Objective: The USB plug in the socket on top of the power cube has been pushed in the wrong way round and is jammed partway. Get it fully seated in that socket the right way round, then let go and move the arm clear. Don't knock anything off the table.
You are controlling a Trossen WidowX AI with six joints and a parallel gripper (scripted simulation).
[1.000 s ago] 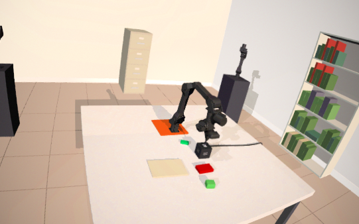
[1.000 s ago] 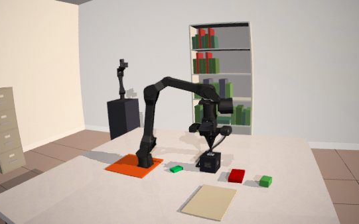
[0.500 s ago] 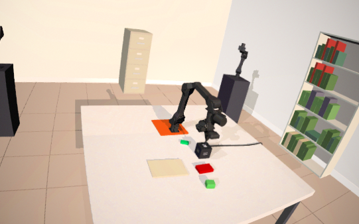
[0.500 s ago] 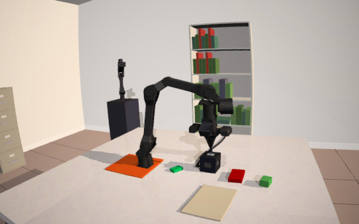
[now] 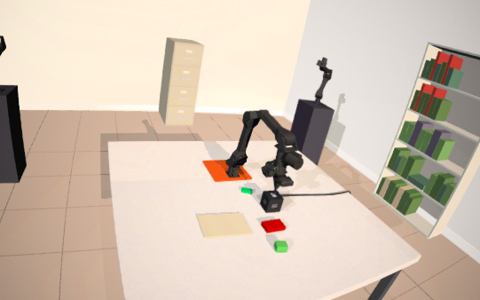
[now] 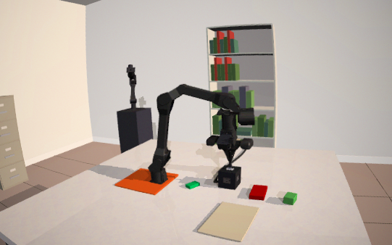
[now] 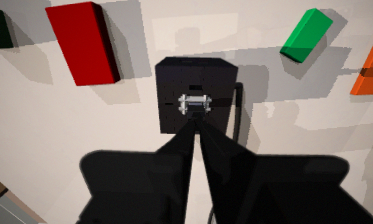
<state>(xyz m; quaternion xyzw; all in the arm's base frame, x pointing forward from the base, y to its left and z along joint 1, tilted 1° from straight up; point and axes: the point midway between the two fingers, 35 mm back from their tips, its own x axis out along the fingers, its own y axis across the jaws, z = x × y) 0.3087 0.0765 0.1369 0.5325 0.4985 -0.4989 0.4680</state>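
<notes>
Now: the silver USB plug 1 cm below my gripper tip. Round my gripper tip: green block 15 cm behind, 6 cm to the right, 10 cm below; red block 14 cm ahead, 6 cm to the right, 10 cm below; beige paper sheet 9 cm ahead, 27 cm to the right, 11 cm below.
</notes>
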